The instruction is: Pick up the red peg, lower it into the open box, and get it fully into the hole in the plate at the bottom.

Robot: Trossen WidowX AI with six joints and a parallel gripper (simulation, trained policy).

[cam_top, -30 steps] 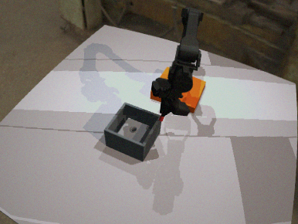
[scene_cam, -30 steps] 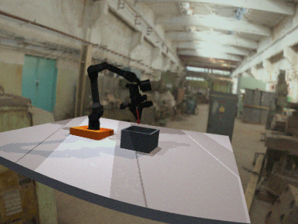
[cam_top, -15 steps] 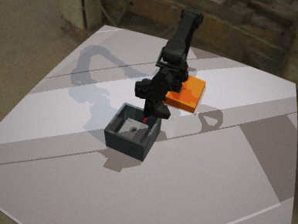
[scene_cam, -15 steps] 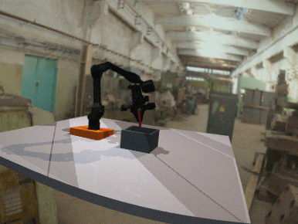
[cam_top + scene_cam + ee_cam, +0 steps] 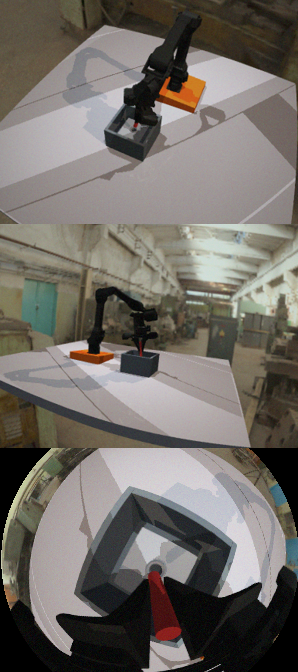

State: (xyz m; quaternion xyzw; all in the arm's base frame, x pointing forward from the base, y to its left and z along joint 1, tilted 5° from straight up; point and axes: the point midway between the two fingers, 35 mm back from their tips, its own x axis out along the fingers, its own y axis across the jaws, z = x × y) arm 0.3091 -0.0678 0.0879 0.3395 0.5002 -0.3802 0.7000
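My gripper tip is now 1 cm past the red peg, 1 cm to the right of it and 1 cm below it. Also, from my gripper tip: dark grey box 1 cm to the right, 8 cm below; then plate 1 cm to the right, 6 cm below.
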